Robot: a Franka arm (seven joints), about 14 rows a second.
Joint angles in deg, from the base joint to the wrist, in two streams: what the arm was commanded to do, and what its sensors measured. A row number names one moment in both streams.
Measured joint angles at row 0: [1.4, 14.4, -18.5, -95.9, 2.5, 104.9, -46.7]
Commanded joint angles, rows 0 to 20: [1.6, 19.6, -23.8, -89.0, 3.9, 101.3, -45.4]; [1.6, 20.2, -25.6, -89.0, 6.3, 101.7, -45.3]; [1.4, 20.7, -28.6, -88.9, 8.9, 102.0, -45.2]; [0.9, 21.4, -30.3, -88.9, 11.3, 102.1, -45.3]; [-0.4, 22.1, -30.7, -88.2, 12.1, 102.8, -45.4]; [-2.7, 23.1, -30.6, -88.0, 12.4, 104.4, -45.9]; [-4.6, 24.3, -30.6, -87.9, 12.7, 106.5, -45.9]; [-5.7, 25.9, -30.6, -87.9, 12.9, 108.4, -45.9]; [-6.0, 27.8, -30.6, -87.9, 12.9, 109.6, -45.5]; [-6.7, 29.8, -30.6, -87.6, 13.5, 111.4, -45.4]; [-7.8, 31.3, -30.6, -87.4, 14.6, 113.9, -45.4]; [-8.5, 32.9, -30.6, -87.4, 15.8, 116.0, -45.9]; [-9.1, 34.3, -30.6, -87.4, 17.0, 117.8, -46.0]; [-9.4, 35.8, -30.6, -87.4, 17.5, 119.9, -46.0]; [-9.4, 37.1, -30.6, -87.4, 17.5, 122.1, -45.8]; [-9.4, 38.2, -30.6, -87.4, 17.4, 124.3, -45.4]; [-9.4, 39.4, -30.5, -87.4, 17.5, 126.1, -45.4]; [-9.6, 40.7, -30.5, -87.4, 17.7, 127.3, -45.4]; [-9.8, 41.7, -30.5, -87.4, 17.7, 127.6, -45.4]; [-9.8, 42.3, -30.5, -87.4, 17.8, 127.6, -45.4]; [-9.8, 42.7, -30.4, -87.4, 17.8, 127.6, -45.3]
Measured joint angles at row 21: [-9.1, 40.7, -30.4, -89.7, 16.5, 127.6, -45.4]
